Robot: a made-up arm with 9 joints. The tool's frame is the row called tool.
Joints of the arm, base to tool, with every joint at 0 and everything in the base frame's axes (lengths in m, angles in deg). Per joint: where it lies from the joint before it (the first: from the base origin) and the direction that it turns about. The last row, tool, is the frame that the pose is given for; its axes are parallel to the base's.
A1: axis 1 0 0 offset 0 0 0.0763
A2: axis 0 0 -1 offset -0.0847 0.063 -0.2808
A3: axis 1 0 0 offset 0.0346 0.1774 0.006
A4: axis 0 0 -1 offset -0.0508 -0.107 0.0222
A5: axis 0 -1 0 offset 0.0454 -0.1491 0.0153
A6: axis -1 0 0 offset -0.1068 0.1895 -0.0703
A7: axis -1 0 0 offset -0.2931 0.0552 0.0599
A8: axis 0 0 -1 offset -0.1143 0.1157 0.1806
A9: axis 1 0 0 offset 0.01 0.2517 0.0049
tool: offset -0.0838 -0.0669 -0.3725
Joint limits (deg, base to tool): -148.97..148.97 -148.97..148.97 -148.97..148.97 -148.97..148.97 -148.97..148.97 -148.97..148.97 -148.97..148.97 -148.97..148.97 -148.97..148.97
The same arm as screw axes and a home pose.
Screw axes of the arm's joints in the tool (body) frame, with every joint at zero. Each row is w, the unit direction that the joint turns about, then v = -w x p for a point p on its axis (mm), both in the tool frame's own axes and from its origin. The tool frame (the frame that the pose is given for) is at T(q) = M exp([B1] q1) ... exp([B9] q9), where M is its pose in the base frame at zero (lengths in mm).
B1: w 1 0 0 v 0 434.7 529.5
B2: w 0 0 -1 v 466.5 558.8 0
B3: w 1 0 0 v 0 159.9 289.1
B4: w 0 0 -1 v 396.1 542.6 0
B5: w 0 -1 0 v 197.4 0 -588
B6: w -1 0 0 v 0 -127.1 -355.7
B7: w -1 0 0 v 0 -187 -300.5
B8: w 0 0 -1 v 184.8 73.8 0
B9: w 1 0 0 v 0 372.5 -66.9
M: xyz -643.5 529.5 -358.4 (mm) rpy 0 0 0 (rad, as in URDF)
Joint limits (rad, base to tool): -2.6..2.6 -2.6..2.6 -2.6..2.6 -2.6..2.6 -2.6..2.6 -2.6..2.6 -2.6..2.6 -2.6..2.6 -2.6..2.6

